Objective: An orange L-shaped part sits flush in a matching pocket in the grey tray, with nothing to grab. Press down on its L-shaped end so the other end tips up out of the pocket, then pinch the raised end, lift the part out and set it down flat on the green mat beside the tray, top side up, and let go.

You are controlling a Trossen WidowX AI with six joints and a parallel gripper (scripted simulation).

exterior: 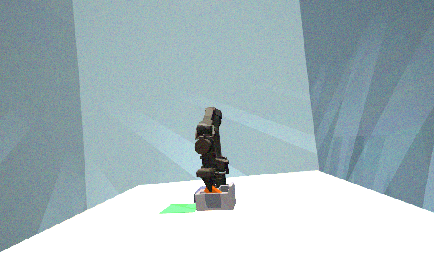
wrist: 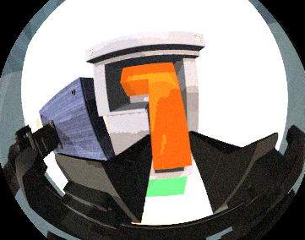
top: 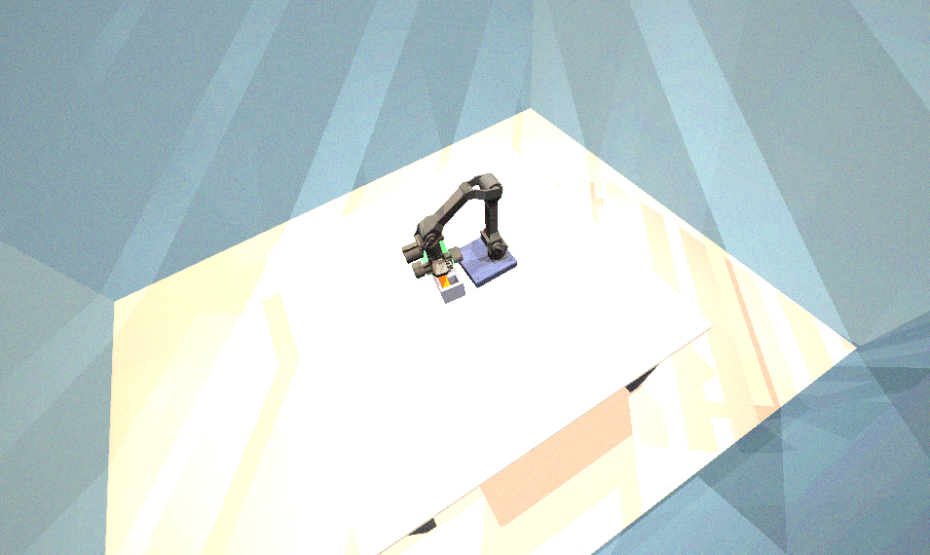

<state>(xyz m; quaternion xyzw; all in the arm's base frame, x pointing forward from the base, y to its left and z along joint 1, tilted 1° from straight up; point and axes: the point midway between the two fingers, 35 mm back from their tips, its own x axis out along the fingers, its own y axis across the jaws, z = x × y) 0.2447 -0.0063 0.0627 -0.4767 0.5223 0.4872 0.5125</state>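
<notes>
My gripper tip is now 140 mm to the left of the green mat, 80 mm above it and 30 mm past it. Round my gripper tip: orange L-shaped part: 40 mm to the left, 30 mm below, 10 mm behind.
</notes>
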